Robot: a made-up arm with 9 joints. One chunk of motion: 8 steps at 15 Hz.
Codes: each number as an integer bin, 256 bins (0 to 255) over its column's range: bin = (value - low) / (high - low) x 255, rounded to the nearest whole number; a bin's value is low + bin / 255 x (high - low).
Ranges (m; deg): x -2.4..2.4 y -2.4..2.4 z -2.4..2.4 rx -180..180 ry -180..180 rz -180..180
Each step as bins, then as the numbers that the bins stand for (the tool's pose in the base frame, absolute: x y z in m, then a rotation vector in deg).
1 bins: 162 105 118 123 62 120
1 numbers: 0.6494 -0.4235 -0.1788 -6.35 -92.47 -10.59
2 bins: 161 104 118 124 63 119
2 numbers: 0.6306 -0.4424 -0.1788 -4.94 -91.06 -12.00
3 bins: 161 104 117 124 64 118
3 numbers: 0.6306 -0.4424 -0.1976 -4.94 -89.65 -13.41
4 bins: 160 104 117 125 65 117
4 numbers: 0.6118 -0.4424 -0.1976 -3.53 -88.24 -14.82
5 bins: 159 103 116 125 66 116
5 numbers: 0.5929 -0.4612 -0.2165 -3.53 -86.82 -16.24
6 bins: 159 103 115 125 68 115
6 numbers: 0.5929 -0.4612 -0.2353 -3.53 -84.00 -17.65
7 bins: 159 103 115 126 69 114
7 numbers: 0.5929 -0.4612 -0.2353 -2.12 -82.59 -19.06
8 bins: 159 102 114 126 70 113
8 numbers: 0.5929 -0.4800 -0.2541 -2.12 -81.18 -20.47
